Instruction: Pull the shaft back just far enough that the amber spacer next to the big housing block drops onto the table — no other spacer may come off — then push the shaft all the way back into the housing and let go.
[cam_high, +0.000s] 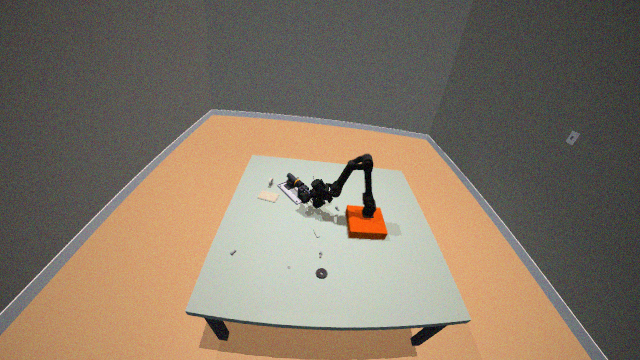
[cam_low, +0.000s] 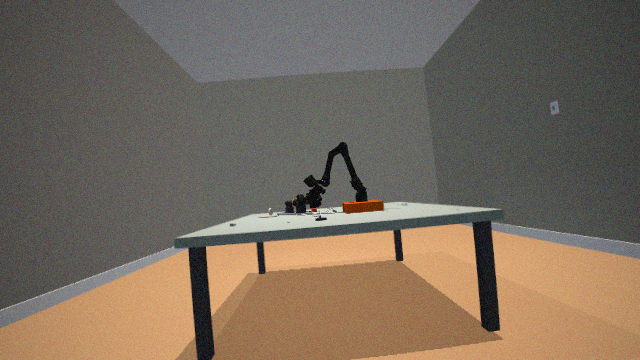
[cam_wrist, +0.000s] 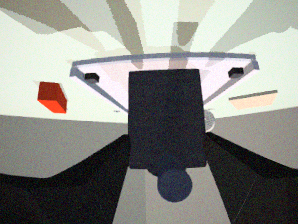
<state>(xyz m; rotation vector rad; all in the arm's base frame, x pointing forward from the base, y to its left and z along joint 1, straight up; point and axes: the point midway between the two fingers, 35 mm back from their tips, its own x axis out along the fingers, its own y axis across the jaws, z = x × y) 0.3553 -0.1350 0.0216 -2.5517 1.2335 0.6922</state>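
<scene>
Now: gripper tip 4 cm to the left of the dark round shaft, 3 cm short of it and 2 cm below it. Also, from my gripper tip: amber spacer: 7 cm to the right, 6 cm ahead, 2 cm above; tan pad: 24 cm ahead, 6 cm below; pale ring: 24 cm ahead, 13 cm to the right, 3 cm below.
</scene>
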